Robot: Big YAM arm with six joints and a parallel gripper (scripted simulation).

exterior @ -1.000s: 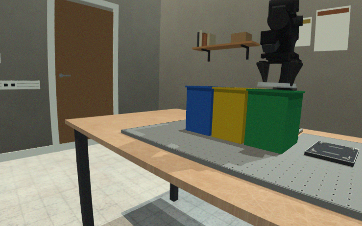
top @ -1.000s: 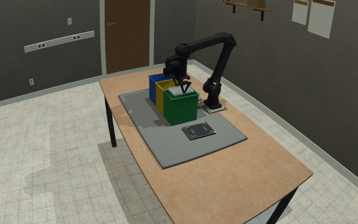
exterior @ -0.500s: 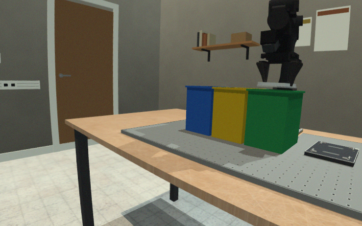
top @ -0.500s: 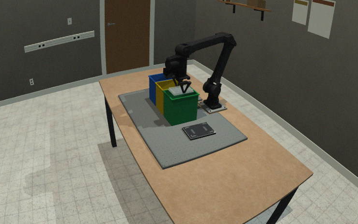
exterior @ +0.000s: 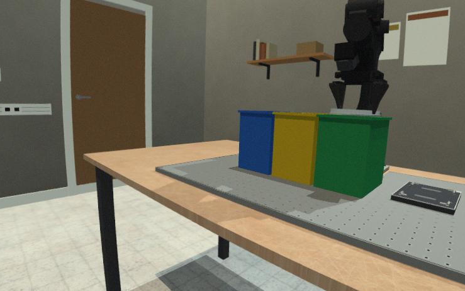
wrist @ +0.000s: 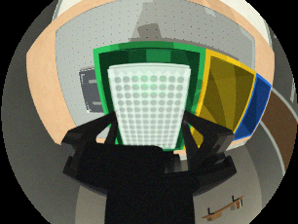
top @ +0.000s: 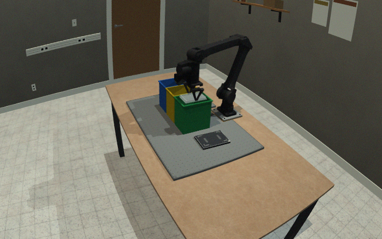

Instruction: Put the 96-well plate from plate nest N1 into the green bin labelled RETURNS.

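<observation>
Right now the green bin is 11 cm below my hand. From my hand the other things lie so: plate nest 19 cm below, 18 cm to the left, 3 cm behind; then 96-well plate 1 cm below; then yellow bin 13 cm to the right, 11 cm below, 1 cm behind.
</observation>
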